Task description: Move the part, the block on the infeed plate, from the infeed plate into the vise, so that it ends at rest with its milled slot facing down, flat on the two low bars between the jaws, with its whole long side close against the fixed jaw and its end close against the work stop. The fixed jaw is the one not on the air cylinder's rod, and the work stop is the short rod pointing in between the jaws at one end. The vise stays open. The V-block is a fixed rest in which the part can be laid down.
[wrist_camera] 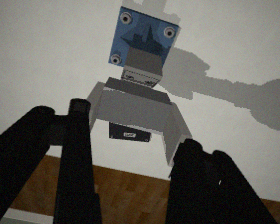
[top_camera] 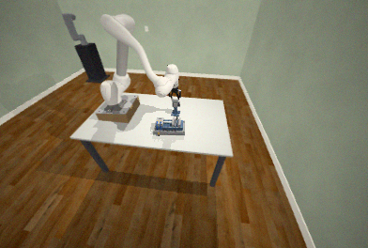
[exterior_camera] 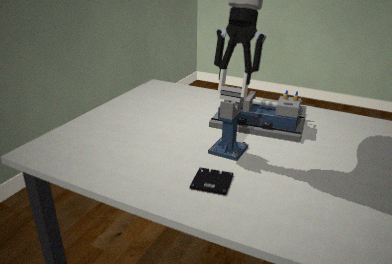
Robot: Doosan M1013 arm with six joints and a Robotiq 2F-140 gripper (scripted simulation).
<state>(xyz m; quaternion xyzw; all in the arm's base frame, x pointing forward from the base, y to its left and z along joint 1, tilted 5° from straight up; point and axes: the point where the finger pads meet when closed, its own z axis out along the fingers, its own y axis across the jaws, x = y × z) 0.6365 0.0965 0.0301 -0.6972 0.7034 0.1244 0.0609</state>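
Now: the part 1 cm to the left of my hand and 2 cm below it. From my hand the other things lie so: work stop (5 cm ahead, 16 cm to the right, 11 cm below); then blue foot (1 cm to the left, 20 cm below); then blue v-block stand (1 cm to the left, 14 cm below).
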